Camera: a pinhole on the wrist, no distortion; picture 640 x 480 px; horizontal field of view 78.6 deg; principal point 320.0 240.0 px. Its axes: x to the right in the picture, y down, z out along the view. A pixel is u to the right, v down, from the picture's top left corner.
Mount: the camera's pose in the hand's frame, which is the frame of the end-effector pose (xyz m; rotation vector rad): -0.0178 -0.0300 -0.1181 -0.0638 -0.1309 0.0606
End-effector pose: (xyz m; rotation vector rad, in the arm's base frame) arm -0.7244 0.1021 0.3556 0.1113 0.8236 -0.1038
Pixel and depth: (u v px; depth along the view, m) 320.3 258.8 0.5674
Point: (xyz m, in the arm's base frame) -0.4635 0.0760 0.7243
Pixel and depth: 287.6 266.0 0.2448
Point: -0.6852 0.0883 0.4892
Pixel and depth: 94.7 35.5 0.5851
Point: -0.7281 -0.2569 0.9353
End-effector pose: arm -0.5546 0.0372 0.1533 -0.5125 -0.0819 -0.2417
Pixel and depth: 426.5 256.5 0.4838
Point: -0.5082 0.2367 0.4735
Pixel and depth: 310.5 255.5 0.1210
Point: -0.5950 0.0300 0.1577
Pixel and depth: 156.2 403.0 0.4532
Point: -0.7841 0.3857 0.2878
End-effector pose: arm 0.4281 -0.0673 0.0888 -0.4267 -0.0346 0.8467
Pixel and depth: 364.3 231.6 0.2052
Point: 0.4111 -0.0642 0.1803
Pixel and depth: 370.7 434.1 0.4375
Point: 0.1911 0.1437 0.2925
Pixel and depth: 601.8 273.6 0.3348
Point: 0.4726 0.1661 0.2733
